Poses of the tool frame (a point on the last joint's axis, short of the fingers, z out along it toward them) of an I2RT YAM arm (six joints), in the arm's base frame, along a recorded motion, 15 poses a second.
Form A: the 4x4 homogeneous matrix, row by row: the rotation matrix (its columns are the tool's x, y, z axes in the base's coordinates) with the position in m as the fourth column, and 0 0 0 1 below. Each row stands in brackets.
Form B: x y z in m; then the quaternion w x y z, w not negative. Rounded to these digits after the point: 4 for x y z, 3 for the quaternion.
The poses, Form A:
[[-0.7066 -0.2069 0.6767 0.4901], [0.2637 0.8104 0.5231 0.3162], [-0.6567 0.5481 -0.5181 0.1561], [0 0 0 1]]
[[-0.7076 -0.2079 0.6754 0.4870], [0.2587 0.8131 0.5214 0.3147], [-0.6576 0.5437 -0.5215 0.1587], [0 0 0 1]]
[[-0.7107 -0.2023 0.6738 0.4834], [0.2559 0.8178 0.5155 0.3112], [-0.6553 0.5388 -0.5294 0.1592], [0 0 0 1]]
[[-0.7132 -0.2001 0.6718 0.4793], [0.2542 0.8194 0.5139 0.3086], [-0.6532 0.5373 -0.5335 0.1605], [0 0 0 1]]
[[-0.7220 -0.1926 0.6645 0.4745], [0.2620 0.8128 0.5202 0.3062], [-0.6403 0.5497 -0.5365 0.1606], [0 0 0 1]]
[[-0.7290 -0.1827 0.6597 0.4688], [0.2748 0.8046 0.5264 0.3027], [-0.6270 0.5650 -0.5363 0.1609], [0 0 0 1]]
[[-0.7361 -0.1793 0.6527 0.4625], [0.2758 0.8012 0.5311 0.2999], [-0.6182 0.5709 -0.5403 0.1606], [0 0 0 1]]
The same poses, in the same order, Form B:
0.4901 0.3162 0.1561 0.383 0.016 0.871 0.307
0.4870 0.3147 0.1587 0.382 0.015 0.872 0.305
0.4834 0.3112 0.1592 0.380 0.015 0.874 0.301
0.4793 0.3086 0.1605 0.378 0.015 0.876 0.300
0.4745 0.3062 0.1606 0.372 0.020 0.876 0.305
0.4688 0.3027 0.1609 0.367 0.026 0.876 0.311
0.4625 0.2999 0.1606 0.362 0.027 0.877 0.314

